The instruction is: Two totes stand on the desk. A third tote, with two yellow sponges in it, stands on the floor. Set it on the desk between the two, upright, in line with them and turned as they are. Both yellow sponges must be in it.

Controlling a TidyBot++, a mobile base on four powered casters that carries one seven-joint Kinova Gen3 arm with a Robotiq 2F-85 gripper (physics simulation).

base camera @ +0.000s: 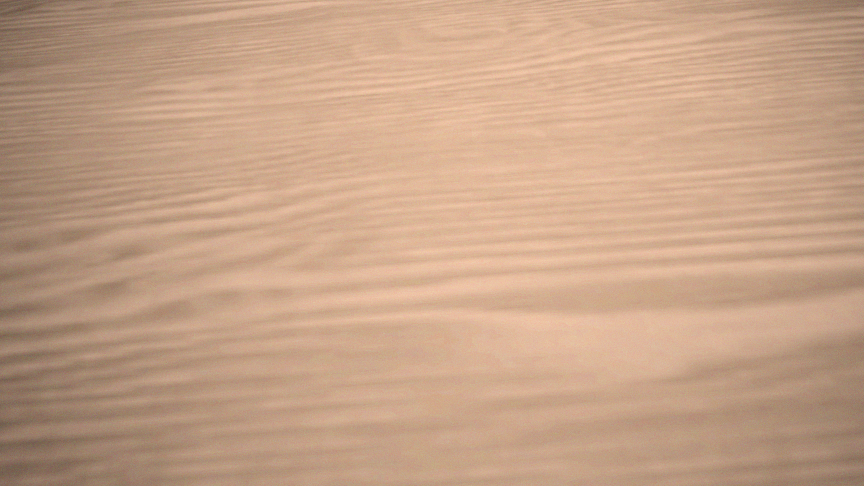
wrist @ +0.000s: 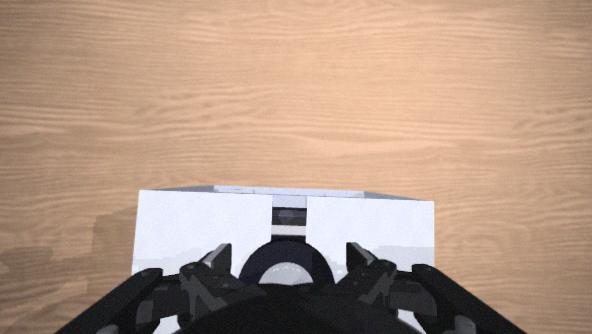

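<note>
My gripper [wrist: 289, 255] shows at the bottom of the wrist view, with its two black fingers spread wide apart. It is open and holds nothing. It hangs above the white top of my own base. No tote, yellow sponge or desk shows in the wrist view or the base camera view.
Light wood floor [base camera: 432, 181] [wrist: 300, 90] shows in both views. The white top of my mobile base [wrist: 200, 220] lies below the gripper, with a dark round part [wrist: 255, 260] between its two white panels. Faint shadows lie on the floor left of the base.
</note>
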